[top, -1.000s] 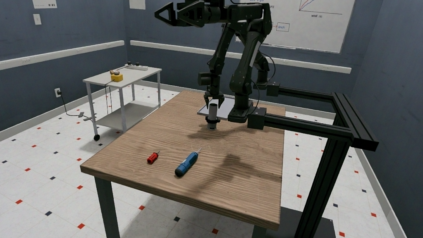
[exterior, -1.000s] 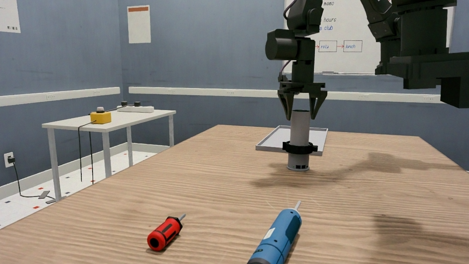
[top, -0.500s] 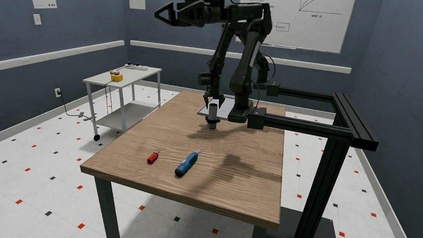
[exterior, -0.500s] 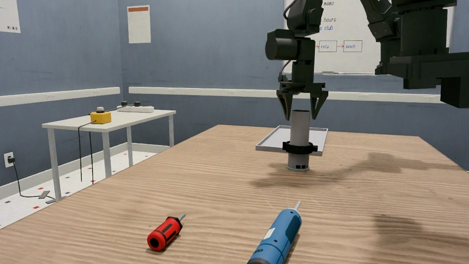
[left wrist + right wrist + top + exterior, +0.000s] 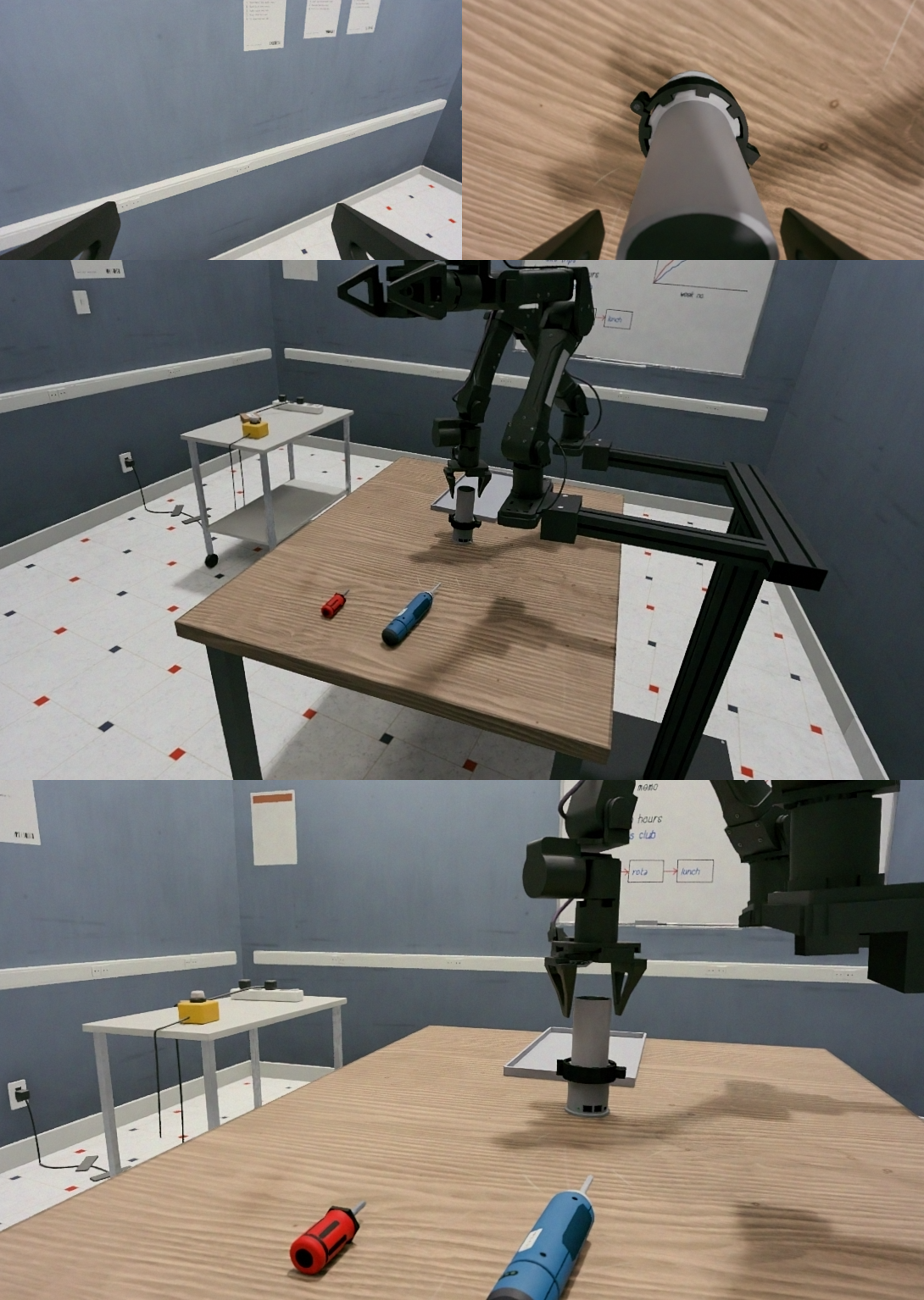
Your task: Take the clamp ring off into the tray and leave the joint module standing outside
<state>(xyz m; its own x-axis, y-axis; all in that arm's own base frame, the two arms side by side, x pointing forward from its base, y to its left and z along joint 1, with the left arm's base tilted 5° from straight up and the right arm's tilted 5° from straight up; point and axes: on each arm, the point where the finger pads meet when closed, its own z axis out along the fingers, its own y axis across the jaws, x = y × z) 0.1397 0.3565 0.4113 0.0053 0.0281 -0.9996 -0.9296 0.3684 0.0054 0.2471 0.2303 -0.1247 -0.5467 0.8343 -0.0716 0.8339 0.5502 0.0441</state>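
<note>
The grey link tube is 40 mm below my right hand and 10 mm to the right of it. Round my right hand: small screw (180 mm to the right, 140 mm below, 50 mm ahead); dark clamp ring (80 mm below); grey joint module (120 mm below, 10 mm to the right).
</note>
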